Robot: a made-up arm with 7 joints.
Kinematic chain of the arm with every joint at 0, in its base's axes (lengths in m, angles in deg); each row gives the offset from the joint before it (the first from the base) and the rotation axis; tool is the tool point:
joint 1: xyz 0 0 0.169 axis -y
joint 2: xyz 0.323 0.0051 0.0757 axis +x
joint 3: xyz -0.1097 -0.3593 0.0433 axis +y
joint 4: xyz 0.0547 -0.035 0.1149 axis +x
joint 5: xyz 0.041 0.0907 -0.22 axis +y
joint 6: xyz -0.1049 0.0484 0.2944 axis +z
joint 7: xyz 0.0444 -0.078 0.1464 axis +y
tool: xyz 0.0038 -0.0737 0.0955
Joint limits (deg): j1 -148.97..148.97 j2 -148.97..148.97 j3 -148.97..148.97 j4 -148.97..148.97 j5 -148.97..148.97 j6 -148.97..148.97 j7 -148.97..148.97
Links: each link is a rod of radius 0.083 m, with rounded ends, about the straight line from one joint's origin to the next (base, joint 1, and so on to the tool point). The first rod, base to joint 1, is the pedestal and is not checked.
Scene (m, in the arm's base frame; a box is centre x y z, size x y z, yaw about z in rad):
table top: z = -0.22
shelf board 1: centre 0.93 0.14 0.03 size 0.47 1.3 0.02 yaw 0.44
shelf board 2: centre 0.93 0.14 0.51 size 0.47 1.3 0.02 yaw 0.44
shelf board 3: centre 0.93 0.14 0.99 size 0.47 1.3 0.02 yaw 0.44
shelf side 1: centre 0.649 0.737 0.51 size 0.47 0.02 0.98 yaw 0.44
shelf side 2: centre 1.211 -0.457 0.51 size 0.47 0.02 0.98 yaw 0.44
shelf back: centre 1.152 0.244 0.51 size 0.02 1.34 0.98 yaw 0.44
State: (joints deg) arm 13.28 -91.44 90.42 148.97 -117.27 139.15 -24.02
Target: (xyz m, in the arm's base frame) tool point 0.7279 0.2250 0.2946
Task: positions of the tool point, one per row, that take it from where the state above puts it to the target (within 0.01 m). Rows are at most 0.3 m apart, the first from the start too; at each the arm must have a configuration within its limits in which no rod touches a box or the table.
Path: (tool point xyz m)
1: 0.6672 0.3519 0.8260
2: 0.5722 0.2949 0.8370
3: 0.4674 0.2562 0.8263
4: 0.3574 0.2387 0.7952
5: 0.4727 0.1973 0.5465
6: 0.4661 0.1018 0.2946
7: 0.5573 0.1321 0.3096
8: 0.6460 0.1748 0.3087
9: 0.7279 0.2250 0.2946

